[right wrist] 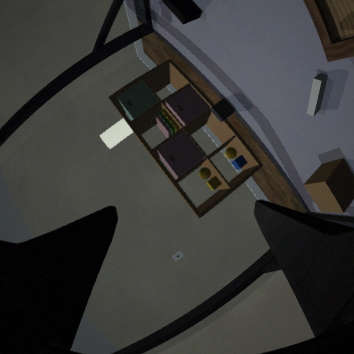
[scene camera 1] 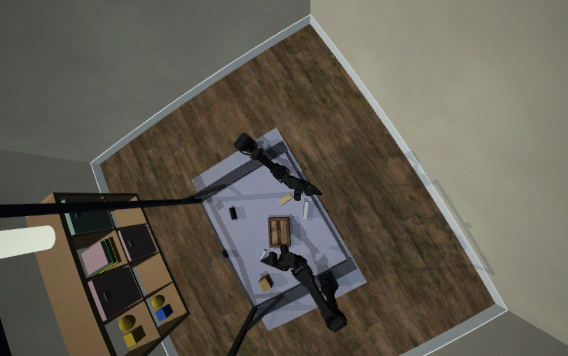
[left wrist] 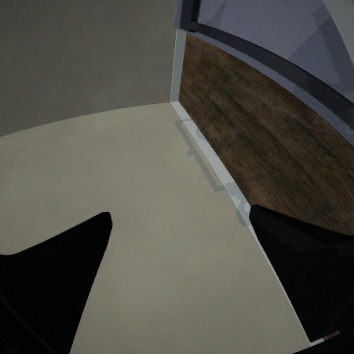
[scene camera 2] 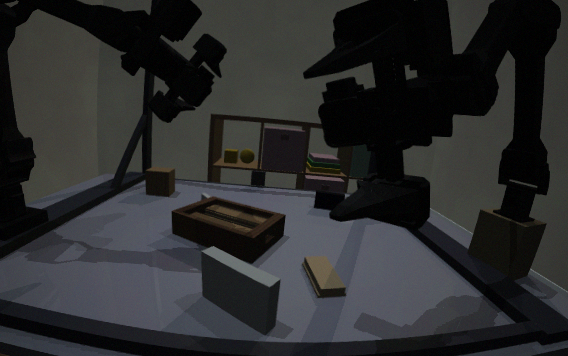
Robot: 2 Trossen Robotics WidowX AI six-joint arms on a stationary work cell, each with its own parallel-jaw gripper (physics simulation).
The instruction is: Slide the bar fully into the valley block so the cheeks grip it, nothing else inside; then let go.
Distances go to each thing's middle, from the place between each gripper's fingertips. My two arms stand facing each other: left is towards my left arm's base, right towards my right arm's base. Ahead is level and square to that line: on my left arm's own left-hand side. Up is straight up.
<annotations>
The grey block [scene camera 2: 249,294] is 310 mm ahead of my right hand, 120 mm to the left of it and 260 mm below it. The rest, counted from my right hand: tan bar [scene camera 2: 325,281]: 230 mm ahead, 260 mm to the left, 290 mm below.
Right now the grey block is 20 cm below my left hand, 12 cm behind it and 6 cm to the right of it. Also, from my left hand: tan bar 22 cm below, 21 cm behind, 8 cm to the left.
</annotations>
